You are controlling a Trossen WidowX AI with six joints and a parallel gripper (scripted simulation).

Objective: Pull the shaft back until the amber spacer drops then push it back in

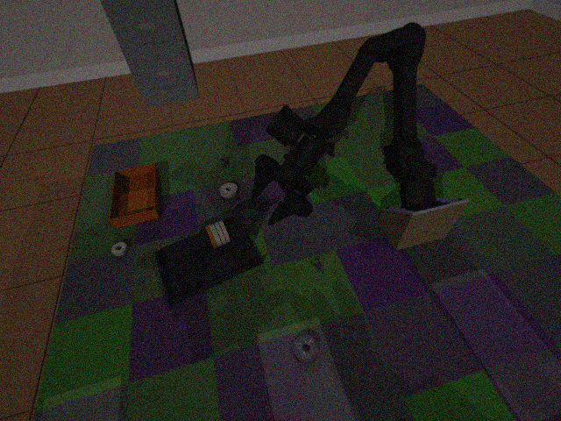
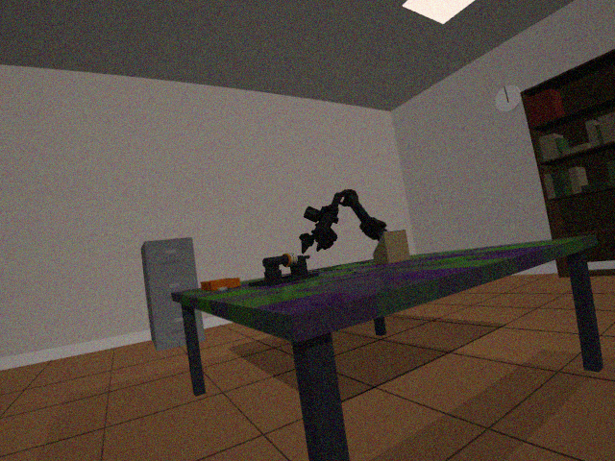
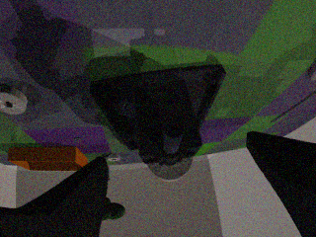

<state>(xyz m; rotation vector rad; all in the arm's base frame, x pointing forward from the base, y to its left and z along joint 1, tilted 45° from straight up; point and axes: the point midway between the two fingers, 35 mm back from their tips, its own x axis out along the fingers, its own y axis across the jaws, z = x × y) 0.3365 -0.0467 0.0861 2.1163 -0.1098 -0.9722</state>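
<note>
The dark shaft is 10 cm ahead of my gripper tip, 2 cm to the left of it and 2 cm below it. Round my gripper tip: small nut: 6 cm ahead, 32 cm to the right, 9 cm below; then amber spacer: 12 cm ahead, 3 cm to the left, 2 cm below; then orange tray: 33 cm ahead, 24 cm to the right, 9 cm below.
</note>
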